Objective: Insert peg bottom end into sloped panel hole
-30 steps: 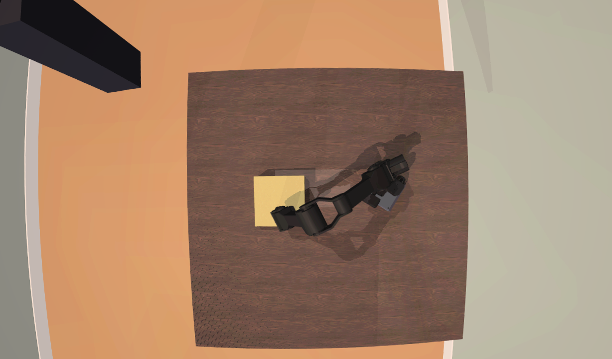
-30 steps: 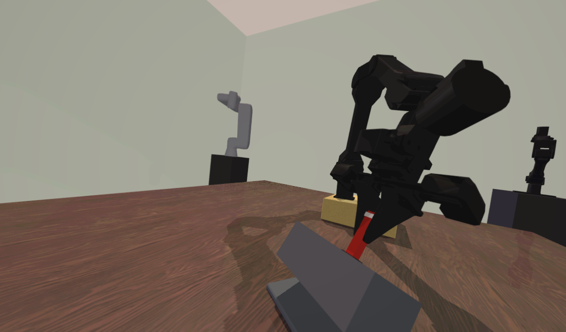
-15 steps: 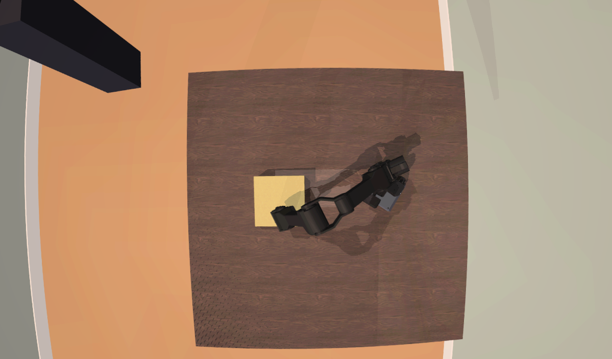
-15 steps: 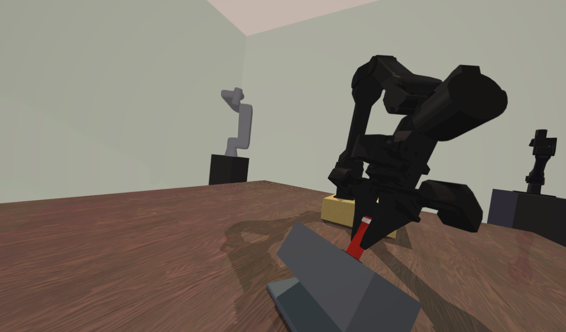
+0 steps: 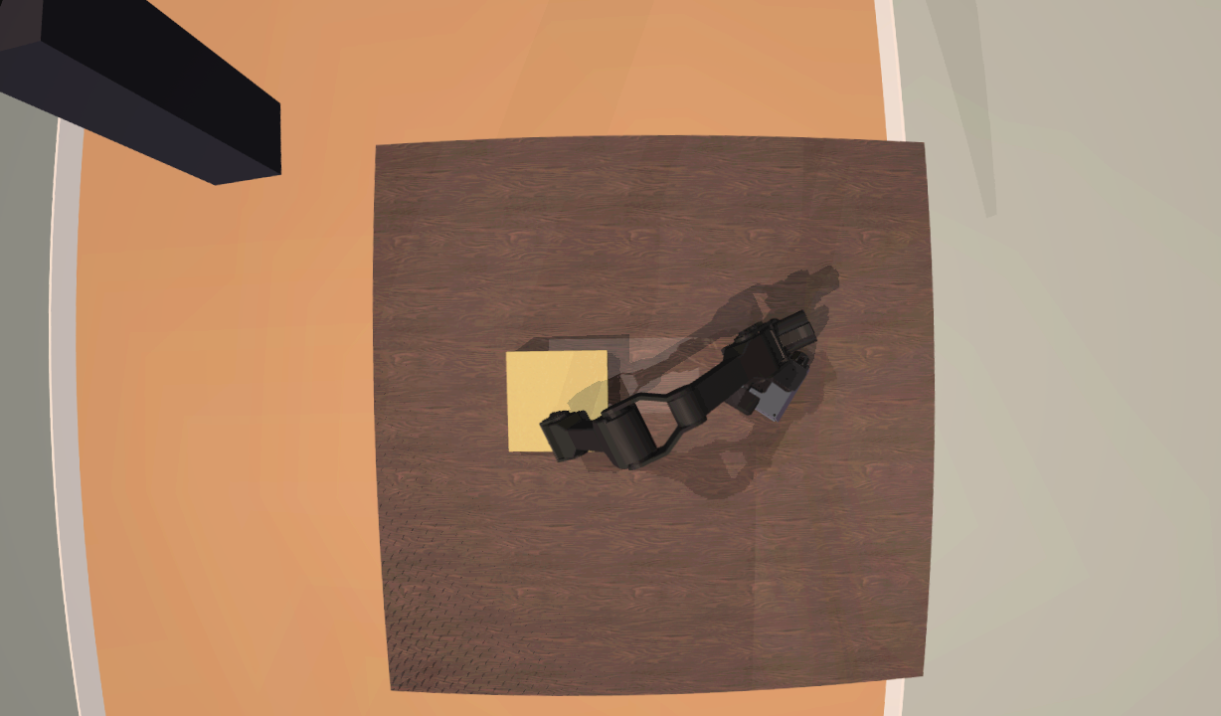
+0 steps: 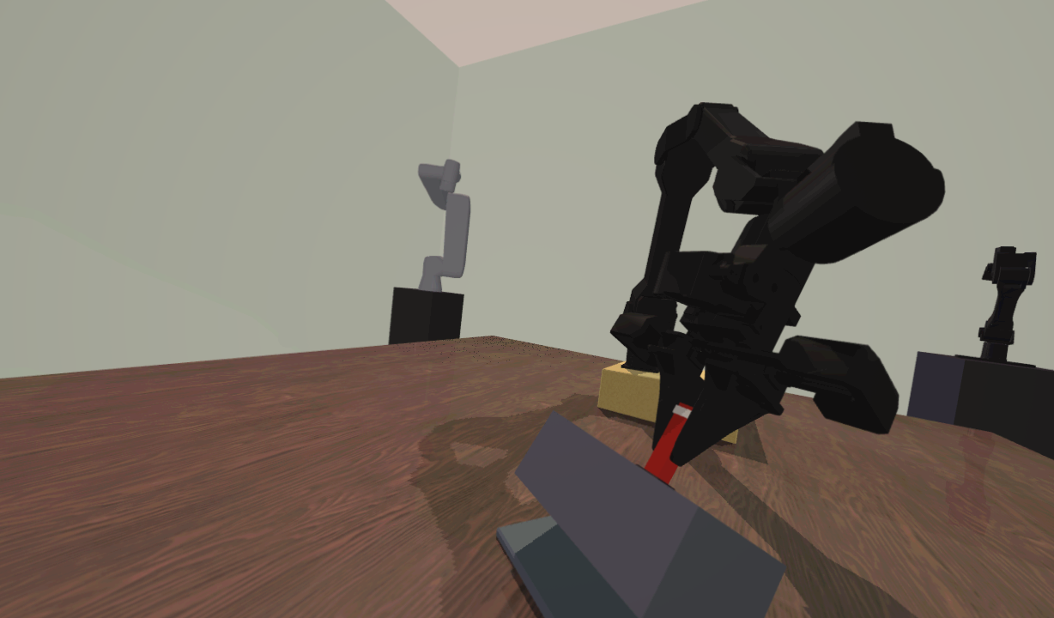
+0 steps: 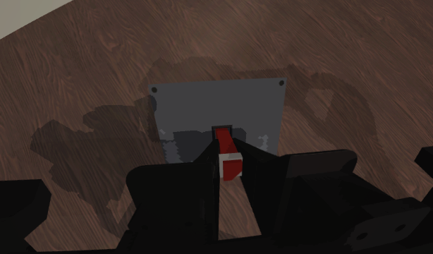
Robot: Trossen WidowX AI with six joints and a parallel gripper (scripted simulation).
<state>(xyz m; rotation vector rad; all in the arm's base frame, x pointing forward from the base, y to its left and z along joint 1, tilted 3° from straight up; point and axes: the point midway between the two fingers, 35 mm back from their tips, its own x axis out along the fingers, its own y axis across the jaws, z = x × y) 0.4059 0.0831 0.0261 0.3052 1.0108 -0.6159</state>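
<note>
Now: the red square peg 1 cm to the left of my gripper tip, 1 cm behind it and 1 cm above it. From my gripper tip the other things lie so: grey sloped panel 4 cm below, 2 cm ahead, 1 cm to the right.
</note>
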